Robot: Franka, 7 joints.
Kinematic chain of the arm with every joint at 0, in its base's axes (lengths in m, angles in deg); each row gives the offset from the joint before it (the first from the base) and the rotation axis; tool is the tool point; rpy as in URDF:
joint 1: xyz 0 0 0.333 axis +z
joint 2: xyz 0 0 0 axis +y
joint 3: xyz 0 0 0.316 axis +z
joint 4: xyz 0.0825 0 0 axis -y
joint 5: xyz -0.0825 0 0.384 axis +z
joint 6: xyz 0 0 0 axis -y
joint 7: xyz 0.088 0 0 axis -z
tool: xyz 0 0 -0.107 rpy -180 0 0
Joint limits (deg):
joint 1: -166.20..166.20
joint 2: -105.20..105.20
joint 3: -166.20..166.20
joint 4: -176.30..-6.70
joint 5: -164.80..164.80
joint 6: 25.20..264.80
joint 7: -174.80..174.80
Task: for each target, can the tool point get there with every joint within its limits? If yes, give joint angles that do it. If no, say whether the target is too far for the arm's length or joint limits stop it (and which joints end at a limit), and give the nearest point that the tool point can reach.
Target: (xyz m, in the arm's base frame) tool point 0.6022 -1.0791 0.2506
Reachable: no: too far | nearest point 0.4171 -0.7475 0.2759 | short by 0.381 m
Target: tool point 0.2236 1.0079 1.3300
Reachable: no: too far | nearest point 0.1337 0.6025 0.9289 | short by 0.577 m
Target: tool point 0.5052 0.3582 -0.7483
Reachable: no: too far | nearest point 0.3800 0.2694 -0.3285 | short by 0.447 m
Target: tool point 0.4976 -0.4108 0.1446
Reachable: yes | joints 18.31 78.50 -68.79 -98.51 -120.61 159.30 -2.33
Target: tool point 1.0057 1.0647 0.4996
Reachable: no: too far | nearest point 0.5853 0.6197 0.4300 | short by 0.616 m
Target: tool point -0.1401 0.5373 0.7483
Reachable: yes | joints -130.17 -73.18 -66.83 -96.00 126.41 74.61 126.32
